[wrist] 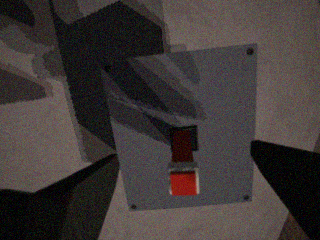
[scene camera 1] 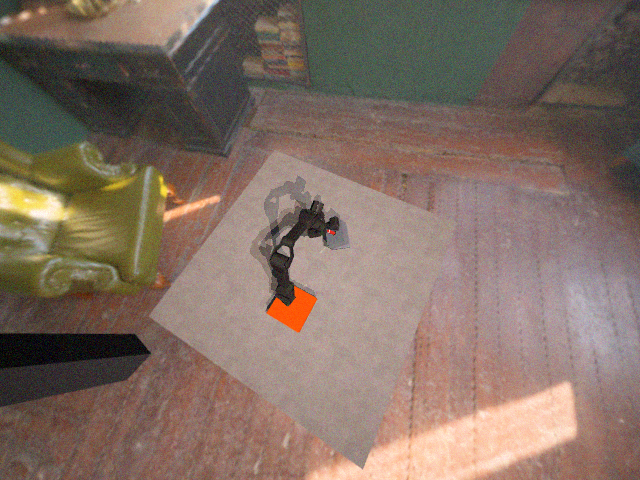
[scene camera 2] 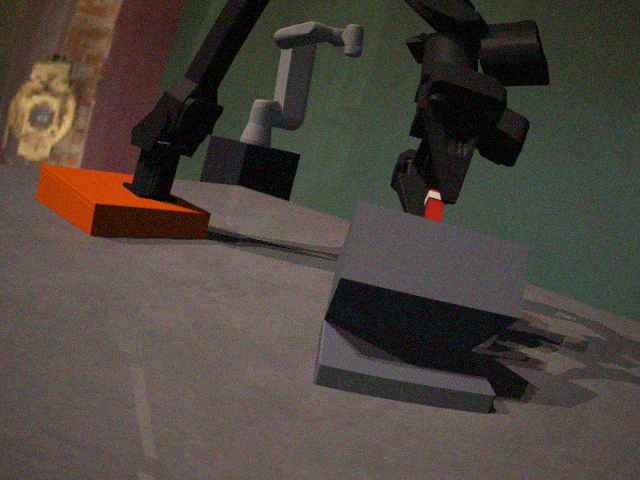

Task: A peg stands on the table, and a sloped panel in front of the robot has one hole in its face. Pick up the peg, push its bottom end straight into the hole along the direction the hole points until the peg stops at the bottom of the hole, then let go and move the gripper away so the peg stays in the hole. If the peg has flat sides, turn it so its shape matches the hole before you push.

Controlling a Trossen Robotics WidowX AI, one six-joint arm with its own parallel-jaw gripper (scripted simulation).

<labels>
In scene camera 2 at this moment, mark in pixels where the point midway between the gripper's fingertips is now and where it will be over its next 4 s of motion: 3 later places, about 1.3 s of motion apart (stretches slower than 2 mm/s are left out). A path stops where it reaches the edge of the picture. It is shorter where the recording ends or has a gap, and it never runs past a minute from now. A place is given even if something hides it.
My gripper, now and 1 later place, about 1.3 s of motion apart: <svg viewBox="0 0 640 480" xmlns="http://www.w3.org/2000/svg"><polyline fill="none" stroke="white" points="432,226 448,147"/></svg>
</labels>
